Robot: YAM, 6 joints.
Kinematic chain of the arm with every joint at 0, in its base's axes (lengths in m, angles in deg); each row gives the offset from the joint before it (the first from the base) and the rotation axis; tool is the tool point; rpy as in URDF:
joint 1: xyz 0 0 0.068 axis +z
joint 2: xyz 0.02 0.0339 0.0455 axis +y
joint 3: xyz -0.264 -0.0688 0 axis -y
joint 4: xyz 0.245 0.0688 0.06 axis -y
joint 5: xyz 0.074 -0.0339 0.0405 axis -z
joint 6: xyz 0.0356 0 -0.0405 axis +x
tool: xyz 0 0 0 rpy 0 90 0
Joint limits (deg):
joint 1: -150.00..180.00
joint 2: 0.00..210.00
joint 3: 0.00..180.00
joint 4: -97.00..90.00
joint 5: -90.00..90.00
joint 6: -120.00..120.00
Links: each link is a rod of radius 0.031 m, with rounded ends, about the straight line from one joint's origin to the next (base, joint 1, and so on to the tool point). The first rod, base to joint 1, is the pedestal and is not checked.
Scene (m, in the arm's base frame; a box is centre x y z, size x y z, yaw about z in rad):
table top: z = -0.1
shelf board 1: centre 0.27 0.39 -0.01 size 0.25 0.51 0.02 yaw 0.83
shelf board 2: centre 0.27 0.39 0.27 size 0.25 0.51 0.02 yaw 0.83
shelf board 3: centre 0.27 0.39 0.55 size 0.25 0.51 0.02 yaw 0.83
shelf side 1: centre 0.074 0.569 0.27 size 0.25 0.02 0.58 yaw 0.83
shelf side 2: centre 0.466 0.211 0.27 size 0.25 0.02 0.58 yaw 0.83
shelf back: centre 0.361 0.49 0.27 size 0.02 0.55 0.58 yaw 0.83
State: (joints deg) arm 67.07 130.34 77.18 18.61 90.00 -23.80
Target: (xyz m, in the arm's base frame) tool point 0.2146 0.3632 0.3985
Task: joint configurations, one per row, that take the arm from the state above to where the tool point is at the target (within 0.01 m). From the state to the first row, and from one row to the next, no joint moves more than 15 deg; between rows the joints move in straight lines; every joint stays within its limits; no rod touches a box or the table.
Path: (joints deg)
1: 71.34 120.88 63.73 15.12 90.00 -23.80
2: 75.61 111.42 50.28 11.64 90.00 -23.80
3: 79.88 101.97 36.84 8.15 90.00 -23.80
4: 79.14 89.87 44.39 10.37 90.00 -23.80
5: 78.39 77.78 51.95 12.59 90.00 -23.80
6: 77.65 65.68 59.51 14.81 90.00 -23.80
7: 73.18 79.37 71.87 17.52 89.83 -23.80
8: 68.72 93.07 84.23 20.23 89.65 -23.80
9: 64.26 106.76 96.59 22.93 89.48 -23.80

